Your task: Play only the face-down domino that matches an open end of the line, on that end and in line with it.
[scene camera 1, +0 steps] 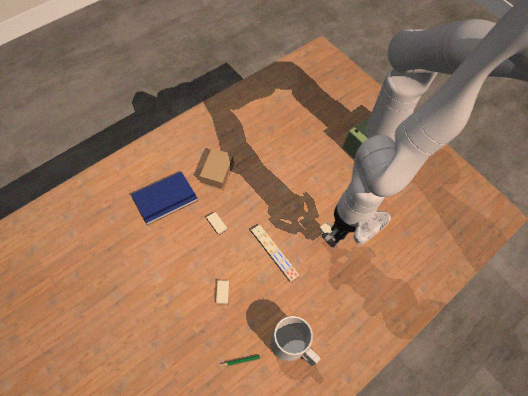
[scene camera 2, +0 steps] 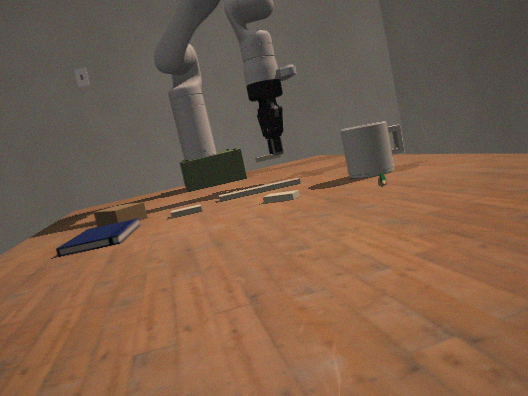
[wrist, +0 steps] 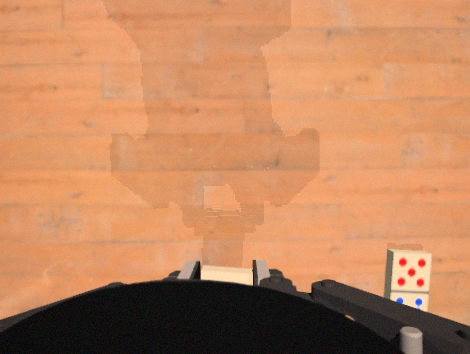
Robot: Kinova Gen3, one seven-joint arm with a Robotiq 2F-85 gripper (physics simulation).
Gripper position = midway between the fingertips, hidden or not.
In view: the gripper [scene camera 2: 276, 155] and a brown block [scene camera 1: 217, 166].
The brown block shows as well in scene camera 2 [scene camera 2: 123, 212]. The gripper shows as well in the wrist view [wrist: 226, 280]. The wrist view does not show the brown block: it is out of frame.
